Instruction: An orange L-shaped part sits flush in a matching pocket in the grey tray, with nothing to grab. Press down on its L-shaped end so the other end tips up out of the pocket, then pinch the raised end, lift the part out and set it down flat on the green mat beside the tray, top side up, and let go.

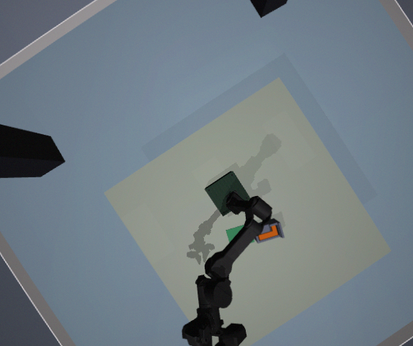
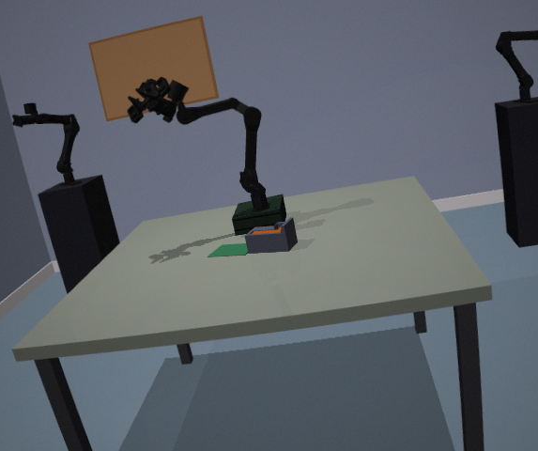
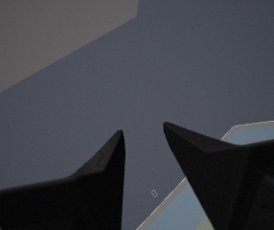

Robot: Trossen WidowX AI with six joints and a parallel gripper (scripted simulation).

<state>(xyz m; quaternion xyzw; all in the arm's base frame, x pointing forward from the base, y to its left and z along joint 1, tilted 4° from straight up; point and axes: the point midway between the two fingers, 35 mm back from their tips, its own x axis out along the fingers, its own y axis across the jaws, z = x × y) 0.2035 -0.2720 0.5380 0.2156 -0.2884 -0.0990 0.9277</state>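
My gripper tip is 560 mm above the orange L-shaped part, 390 mm to the right of it and 20 mm short of it. The rest, counted from my gripper tip: green mat 620 mm below, 220 mm to the left, 20 mm behind.
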